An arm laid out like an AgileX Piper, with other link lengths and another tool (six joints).
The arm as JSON. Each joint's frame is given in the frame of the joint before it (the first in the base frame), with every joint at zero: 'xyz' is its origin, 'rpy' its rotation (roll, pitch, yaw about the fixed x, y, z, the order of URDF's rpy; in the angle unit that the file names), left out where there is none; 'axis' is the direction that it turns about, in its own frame. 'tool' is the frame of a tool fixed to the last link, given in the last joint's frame.
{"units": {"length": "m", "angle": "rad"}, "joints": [
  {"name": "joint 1", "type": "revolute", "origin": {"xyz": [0.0, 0.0, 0.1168]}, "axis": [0.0, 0.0, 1.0]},
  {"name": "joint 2", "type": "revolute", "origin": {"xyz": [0.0, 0.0, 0.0], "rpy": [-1.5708, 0.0, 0.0]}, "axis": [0.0, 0.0, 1.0]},
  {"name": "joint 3", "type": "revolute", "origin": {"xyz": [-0.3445, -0.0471, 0.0]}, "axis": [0.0, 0.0, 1.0]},
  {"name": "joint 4", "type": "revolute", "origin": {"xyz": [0.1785, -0.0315, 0.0], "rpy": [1.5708, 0.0, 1.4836]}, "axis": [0.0, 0.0, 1.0]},
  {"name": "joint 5", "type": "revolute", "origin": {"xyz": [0.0, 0.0, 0.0], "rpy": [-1.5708, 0.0, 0.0]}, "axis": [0.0, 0.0, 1.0]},
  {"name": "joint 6", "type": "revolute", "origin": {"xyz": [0.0, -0.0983, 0.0], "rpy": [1.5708, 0.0, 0.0]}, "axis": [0.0, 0.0, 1.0]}
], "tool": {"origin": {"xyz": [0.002, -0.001, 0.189], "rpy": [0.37, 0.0, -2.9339]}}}
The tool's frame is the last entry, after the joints.
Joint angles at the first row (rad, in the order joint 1, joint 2, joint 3, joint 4, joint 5, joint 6):
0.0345, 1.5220, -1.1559, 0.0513, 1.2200, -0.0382
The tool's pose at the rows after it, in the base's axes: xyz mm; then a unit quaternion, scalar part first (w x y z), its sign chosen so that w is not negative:
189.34 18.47 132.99 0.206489 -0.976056 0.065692 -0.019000
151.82 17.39 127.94 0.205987 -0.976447 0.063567 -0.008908
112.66 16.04 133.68 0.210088 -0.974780 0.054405 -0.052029
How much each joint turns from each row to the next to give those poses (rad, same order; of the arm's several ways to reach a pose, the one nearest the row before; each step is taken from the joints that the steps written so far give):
0.0000, -0.0557, 0.1111, -0.0031, -0.0011, -0.0149
0.0000, -0.0885, 0.1152, 0.0010, -0.0073, -0.0091
0.0000, -0.1990, 0.1106, 0.0000, -0.0002, 0.0000

